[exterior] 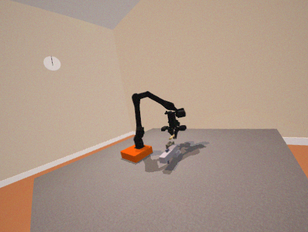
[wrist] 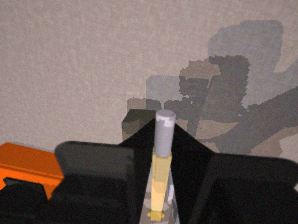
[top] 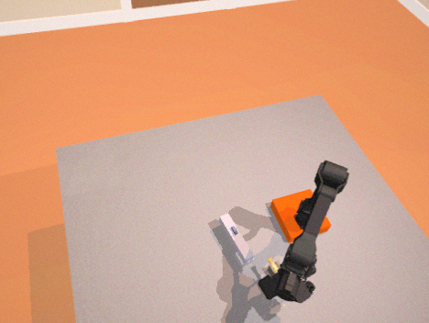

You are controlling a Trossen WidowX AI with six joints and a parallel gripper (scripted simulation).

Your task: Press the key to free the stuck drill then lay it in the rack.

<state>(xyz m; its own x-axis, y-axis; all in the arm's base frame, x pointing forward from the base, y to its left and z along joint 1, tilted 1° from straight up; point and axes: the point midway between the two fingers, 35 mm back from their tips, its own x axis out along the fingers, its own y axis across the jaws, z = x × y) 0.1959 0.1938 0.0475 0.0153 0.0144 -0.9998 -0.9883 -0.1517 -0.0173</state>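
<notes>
Now: gripper tip 4 cm to the left of the yellow drill, 3 cm below it and 1 cm short of it. Also, from my gripper tip: blue key: 23 cm to the right, 8 cm ahead; then box-like rack: 5 cm to the right, 4 cm below, 2 cm behind.
</notes>
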